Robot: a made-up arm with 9 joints. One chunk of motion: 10 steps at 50 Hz.
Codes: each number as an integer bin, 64 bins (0 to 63) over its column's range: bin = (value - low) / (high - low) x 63, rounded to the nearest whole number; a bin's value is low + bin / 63 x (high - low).
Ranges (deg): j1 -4..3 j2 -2..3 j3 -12..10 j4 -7..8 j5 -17..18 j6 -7..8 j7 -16..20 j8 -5..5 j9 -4..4
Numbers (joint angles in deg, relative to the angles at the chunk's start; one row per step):
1: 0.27 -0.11 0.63 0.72 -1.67 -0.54 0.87 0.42 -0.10
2: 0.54 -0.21 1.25 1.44 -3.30 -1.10 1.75 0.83 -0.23
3: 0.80 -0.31 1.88 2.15 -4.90 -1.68 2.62 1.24 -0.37
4: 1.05 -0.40 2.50 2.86 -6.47 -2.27 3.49 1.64 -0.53
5: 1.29 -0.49 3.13 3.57 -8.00 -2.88 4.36 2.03 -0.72
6: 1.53 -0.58 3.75 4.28 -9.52 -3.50 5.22 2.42 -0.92
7: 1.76 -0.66 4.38 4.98 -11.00 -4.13 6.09 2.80 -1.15
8: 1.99 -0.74 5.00 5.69 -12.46 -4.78 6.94 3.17 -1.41
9: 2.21 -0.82 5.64 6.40 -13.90 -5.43 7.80 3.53 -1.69
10: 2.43 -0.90 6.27 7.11 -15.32 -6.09 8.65 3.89 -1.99
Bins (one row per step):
1: 38 24 36 32 28 27 30 34 31
2: 41 23 38 35 25 25 31 37 30
3: 43 21 40 38 22 22 33 39 29
4: 45 20 42 41 19 20 34 42 27
5: 48 19 43 44 16 17 36 44 26
6: 50 18 45 47 13 15 37 47 24
7: 52 17 47 50 11 12 39 49 22
8: 54 16 49 53 8 9 40 51 20
9: 56 15 51 56 6 7 42 54 18
10: 58 14 52 59 3 4 43 56 16

